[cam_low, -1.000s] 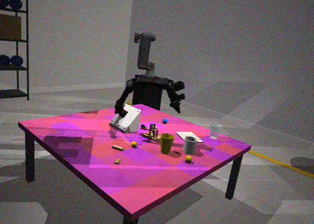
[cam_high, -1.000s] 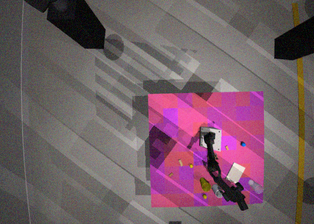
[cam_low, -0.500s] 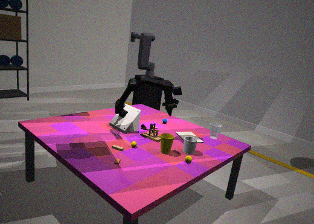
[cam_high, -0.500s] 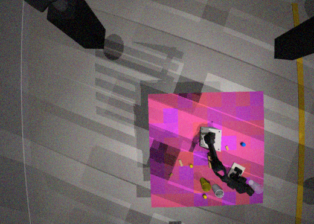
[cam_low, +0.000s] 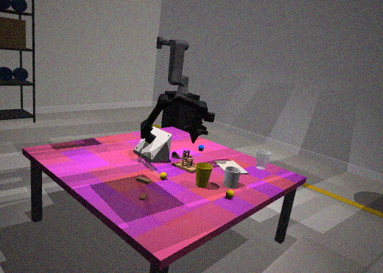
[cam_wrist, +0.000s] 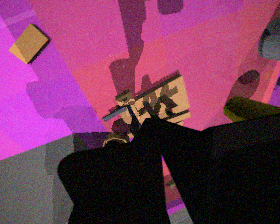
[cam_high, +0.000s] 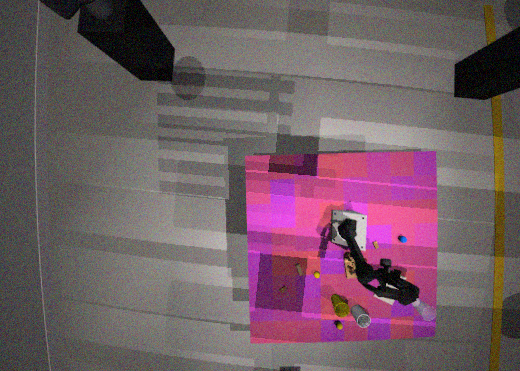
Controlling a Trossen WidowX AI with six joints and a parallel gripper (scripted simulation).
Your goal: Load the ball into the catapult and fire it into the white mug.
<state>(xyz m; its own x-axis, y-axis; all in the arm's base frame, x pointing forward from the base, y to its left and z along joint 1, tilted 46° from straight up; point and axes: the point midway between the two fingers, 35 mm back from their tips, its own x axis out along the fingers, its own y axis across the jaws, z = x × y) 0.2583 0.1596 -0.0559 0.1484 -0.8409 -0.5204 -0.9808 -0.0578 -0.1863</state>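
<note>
The black ball lies 60 mm behind my gripper tip, 100 mm to the right of it and 80 mm below it. Also, from my gripper tip: yellow cup: 270 mm ahead, 160 mm to the right, 110 mm below; then blue ball: 160 mm behind, 260 mm to the left, 120 mm below; then wooden catapult: 10 mm ahead, 70 mm to the right, 90 mm below.
</note>
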